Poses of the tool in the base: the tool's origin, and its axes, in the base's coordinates. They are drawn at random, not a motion.
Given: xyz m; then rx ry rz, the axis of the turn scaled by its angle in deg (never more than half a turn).
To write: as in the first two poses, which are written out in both.
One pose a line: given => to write
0.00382 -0.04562 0.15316 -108.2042 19.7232 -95.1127 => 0.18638 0.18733 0.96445 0.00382; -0.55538 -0.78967 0.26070 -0.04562; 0.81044 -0.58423 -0.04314 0.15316; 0 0 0 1
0.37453 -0.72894 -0.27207 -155.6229 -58.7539 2.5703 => 0.75360 0.64777 -0.11175 0.37453; 0.65505 -0.72588 0.20977 -0.72894; 0.05476 -0.23128 -0.97134 -0.27207; 0 0 0 1
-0.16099 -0.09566 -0.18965 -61.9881 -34.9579 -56.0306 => 0.46303 0.88536 0.04168 -0.16099; -0.35178 0.14040 0.92549 -0.09566; 0.81355 -0.44319 0.37646 -0.18965; 0 0 0 1
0.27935 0.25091 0.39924 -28.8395 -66.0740 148.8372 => -0.90778 -0.09010 -0.40966 0.27935; 0.36427 -0.65353 -0.66348 0.25091; -0.20795 -0.75152 0.62608 0.39924; 0 0 0 1
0.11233 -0.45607 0.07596 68.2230 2.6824 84.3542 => 0.20307 -0.71655 0.66732 0.11233; 0.75750 -0.31688 -0.57077 -0.45607; 0.62044 0.62140 0.47844 0.07596; 0 0 0 1
